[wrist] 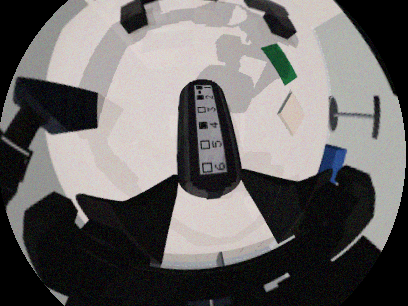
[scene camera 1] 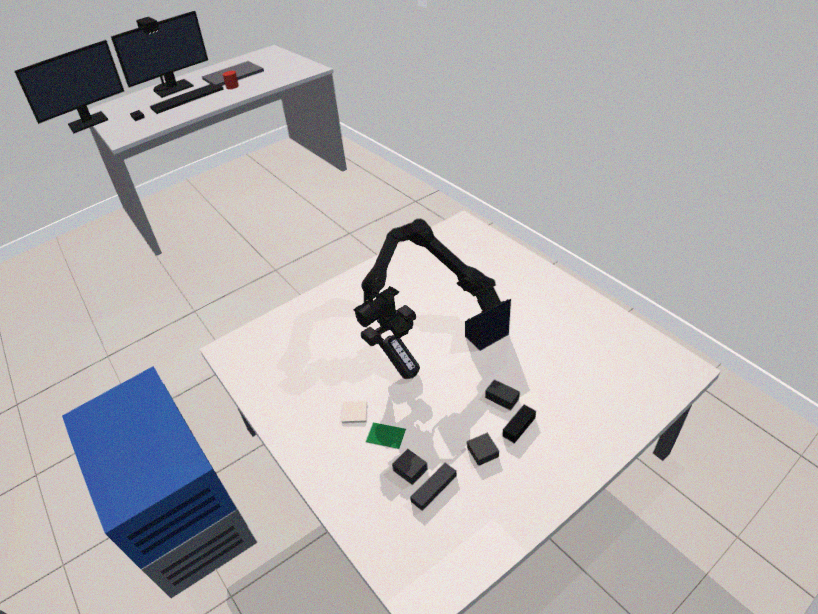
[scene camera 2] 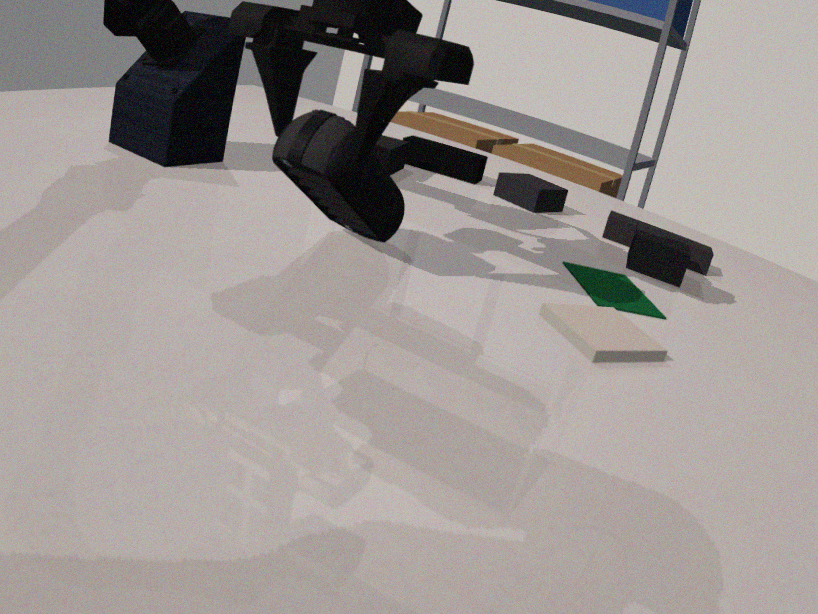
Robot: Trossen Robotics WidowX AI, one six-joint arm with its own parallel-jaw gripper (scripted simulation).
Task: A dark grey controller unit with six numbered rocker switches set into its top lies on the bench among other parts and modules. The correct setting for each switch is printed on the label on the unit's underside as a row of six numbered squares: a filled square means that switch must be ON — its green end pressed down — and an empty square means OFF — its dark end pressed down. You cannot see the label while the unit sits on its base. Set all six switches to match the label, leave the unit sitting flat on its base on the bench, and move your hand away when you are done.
Labels:
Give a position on a green board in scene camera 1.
380,434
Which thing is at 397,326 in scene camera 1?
My gripper.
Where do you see a green board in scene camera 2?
At 607,289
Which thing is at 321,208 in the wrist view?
My gripper.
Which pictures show my gripper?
The wrist view, scene camera 1 and scene camera 2: all of them.

